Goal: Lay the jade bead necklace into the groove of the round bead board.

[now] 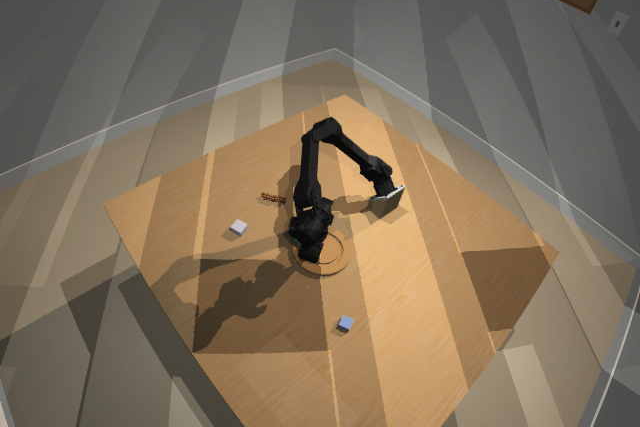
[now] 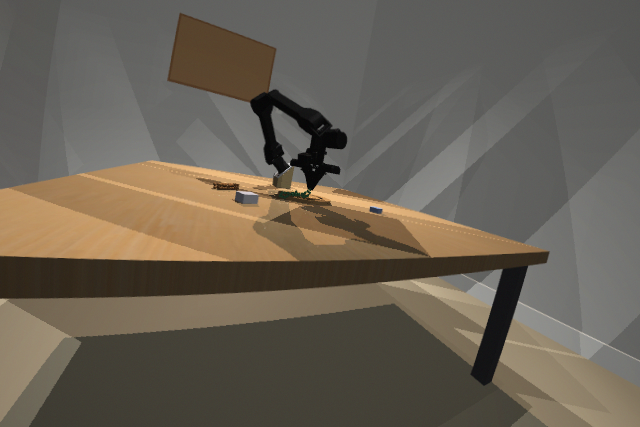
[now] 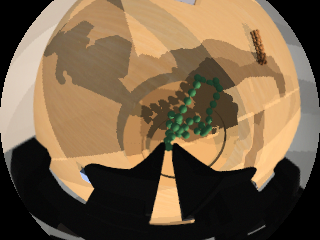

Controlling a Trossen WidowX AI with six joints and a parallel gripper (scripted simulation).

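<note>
The round wooden bead board lies 4 cm behind my gripper tip and 3 cm below it. From my gripper tip the other things lie so: blue block (26 cm to the left, 5 cm ahead, 3 cm below); then pale grey block (22 cm to the right, 16 cm ahead, 3 cm below).
</note>
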